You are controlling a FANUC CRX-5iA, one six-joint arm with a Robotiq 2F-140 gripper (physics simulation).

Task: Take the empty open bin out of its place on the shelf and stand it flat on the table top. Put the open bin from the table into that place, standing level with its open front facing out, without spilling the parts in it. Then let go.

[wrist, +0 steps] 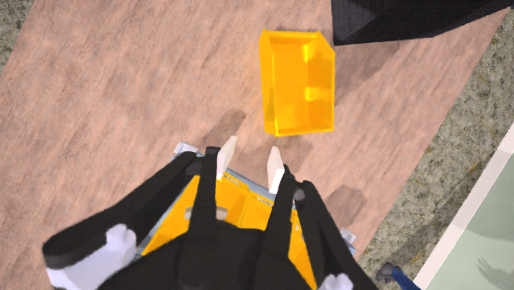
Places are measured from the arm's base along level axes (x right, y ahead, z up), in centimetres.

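Pixels of known places: gripper, between the fingertips: (252, 150).
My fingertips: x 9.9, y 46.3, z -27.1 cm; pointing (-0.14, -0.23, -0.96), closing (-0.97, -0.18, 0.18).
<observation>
For each thing: its top centre in the pictures, then the offset to it from my fingertips. "spot": a spot on its surface instead. Level surfaces: height alone.
- open yellow bin, a spot on its surface: (299, 85) spot: dx -4.9, dy -15.1, dz -7.8 cm
- wooden table top, height of its surface: dz -8.1 cm
- shelf, a spot on its surface: (255, 190) spot: dx -6.1, dy +8.4, dz -7.5 cm
An open yellow bin (299, 85) sits on the wooden table top (125, 90) at the upper middle of the wrist view. Its inside shows no parts. My gripper (252, 150) is partly open, with nothing between its pale finger pads. The pads show a little below the bin's near edge in the view, apart from it. Yellow bins (252, 214) in the shelf (255, 190) show beneath and between the gripper's black linkages, which hide much of them. What these bins hold and which place is which cannot be told.
A large black block-like object (385, 22) stands at the upper right, close to the yellow bin's corner. The table's edge runs diagonally on the right, with speckled floor (452, 135) beyond it. A blue-and-grey item (397, 275) shows at the lower right.
</observation>
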